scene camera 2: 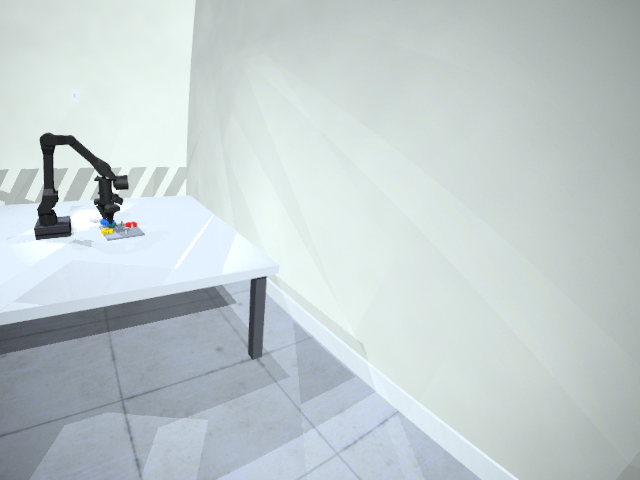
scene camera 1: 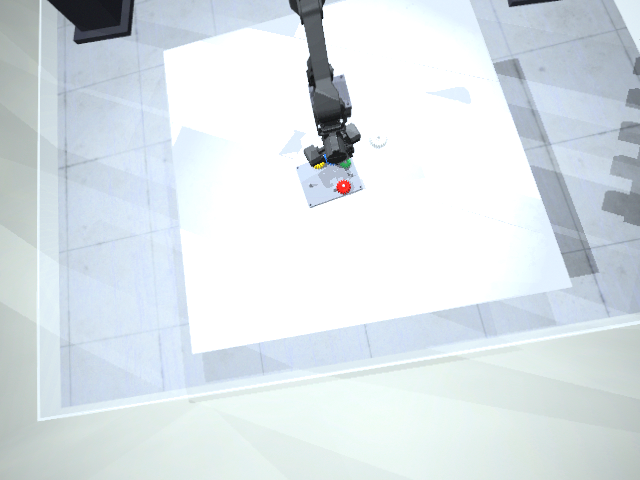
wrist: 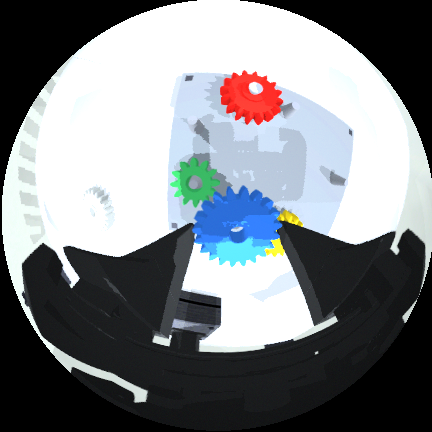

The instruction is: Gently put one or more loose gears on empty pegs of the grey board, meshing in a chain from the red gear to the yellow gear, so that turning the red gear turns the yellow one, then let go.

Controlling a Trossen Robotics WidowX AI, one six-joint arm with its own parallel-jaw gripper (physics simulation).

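Frame: origin at the arm's base, x left, y ahead, z down, level; millimetres.
Seen in the pictures: gripper, fingertip midpoint: (scene camera 2: 107, 222) (wrist: 236, 227); arm's base, origin of the base link: (scene camera 2: 48, 223) (wrist: 185, 333).
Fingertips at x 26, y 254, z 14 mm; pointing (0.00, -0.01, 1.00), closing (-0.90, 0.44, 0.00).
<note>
Offsets run from my fingertips to a thing's top centre.
My gripper (scene camera 1: 329, 161) (wrist: 236, 227) is shut on the blue gear @[dx -1, dy -1, dz -8 mm] (scene camera 2: 104, 222) (wrist: 237, 207), holding it roughly level at the back part of the grey board @[dx -23, dy +55, dz +11 mm] (scene camera 1: 317, 197) (scene camera 2: 125, 236) (wrist: 322, 150). The blue gear lies between the green gear @[dx +43, dy +14, dz +17 mm] (scene camera 1: 345, 163) (wrist: 185, 181) and the yellow gear @[dx -58, dy -1, dz +16 mm] (scene camera 1: 319, 165) (scene camera 2: 107, 231) (wrist: 291, 220), overlapping their edges in the wrist view. A pale spot shows in its hole; whether it sits on a peg is unclear. The red gear @[dx +31, dy +106, dz +17 mm] (scene camera 1: 343, 187) (scene camera 2: 131, 224) (wrist: 250, 97) is on its peg. Bare pegs @[dx +63, dy +60, dz +13 mm] (wrist: 200, 130) @[dx -3, dy +112, dz +13 mm] (wrist: 290, 110) @[dx -92, dy +87, dz +13 mm] (wrist: 334, 176) stand on the board.
A white gear @[dx +172, dy -73, dz +25 mm] (scene camera 1: 378, 141) (scene camera 2: 94, 219) (wrist: 100, 205) lies on the table beside the board, on the green gear's side. The arm's dark base (scene camera 1: 345, 93) (scene camera 2: 52, 227) (wrist: 197, 312) stands behind the board.
</note>
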